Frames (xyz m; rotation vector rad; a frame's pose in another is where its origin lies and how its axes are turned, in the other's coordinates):
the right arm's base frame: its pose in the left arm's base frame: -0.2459 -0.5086 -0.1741 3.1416 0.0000 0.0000
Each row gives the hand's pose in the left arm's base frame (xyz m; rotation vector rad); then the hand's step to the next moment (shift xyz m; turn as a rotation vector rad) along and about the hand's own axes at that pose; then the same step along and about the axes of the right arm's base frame.
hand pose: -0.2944 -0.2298 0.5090 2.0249 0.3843 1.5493
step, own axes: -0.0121 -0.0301 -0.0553 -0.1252 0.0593 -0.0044
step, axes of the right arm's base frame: -0.0529 -0.0318 0.0173 -0.0470 0.1138 0.0636
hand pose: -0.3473 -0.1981 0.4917 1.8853 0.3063 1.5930
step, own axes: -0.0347 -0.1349 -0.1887 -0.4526 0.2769 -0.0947
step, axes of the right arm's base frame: -0.1567 -0.1444 0.0981 -0.2585 0.4341 0.1877
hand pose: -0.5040 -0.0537 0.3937 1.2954 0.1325 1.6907
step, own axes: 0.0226 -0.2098 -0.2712 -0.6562 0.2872 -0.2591
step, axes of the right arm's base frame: -0.0852 -0.2460 0.2243 -0.4011 0.5157 0.3917
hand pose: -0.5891 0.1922 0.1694 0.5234 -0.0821 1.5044
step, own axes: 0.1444 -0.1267 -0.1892 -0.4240 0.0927 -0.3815
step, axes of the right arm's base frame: 0.0839 -0.2079 0.1499 -0.2268 0.2503 0.4688
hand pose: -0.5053 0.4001 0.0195 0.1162 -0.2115 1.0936
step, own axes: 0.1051 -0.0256 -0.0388 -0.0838 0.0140 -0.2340
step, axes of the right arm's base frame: 0.0736 -0.0872 0.0136 -0.0231 0.0201 0.2471
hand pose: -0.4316 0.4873 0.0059 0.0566 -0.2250 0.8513
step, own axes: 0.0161 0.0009 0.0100 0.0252 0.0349 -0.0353
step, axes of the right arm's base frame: 0.0078 -0.0111 -0.0132 -0.0040 -0.0465 0.0303
